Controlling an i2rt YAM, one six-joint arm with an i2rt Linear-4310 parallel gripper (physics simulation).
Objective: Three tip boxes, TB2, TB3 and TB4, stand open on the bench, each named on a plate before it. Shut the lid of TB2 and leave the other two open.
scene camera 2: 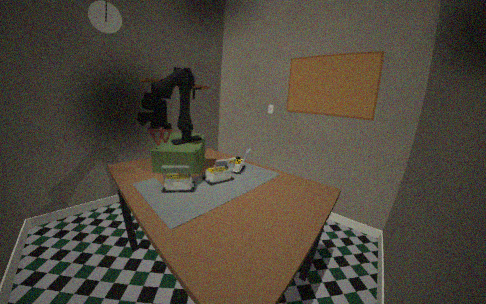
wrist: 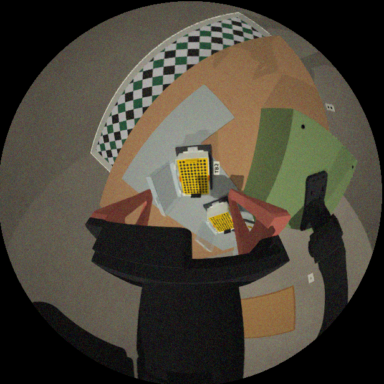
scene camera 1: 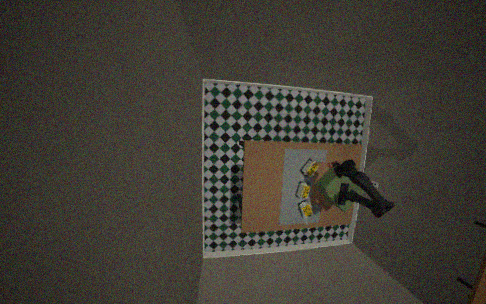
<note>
The pictures show: my gripper and a grey-blue mat.
</note>
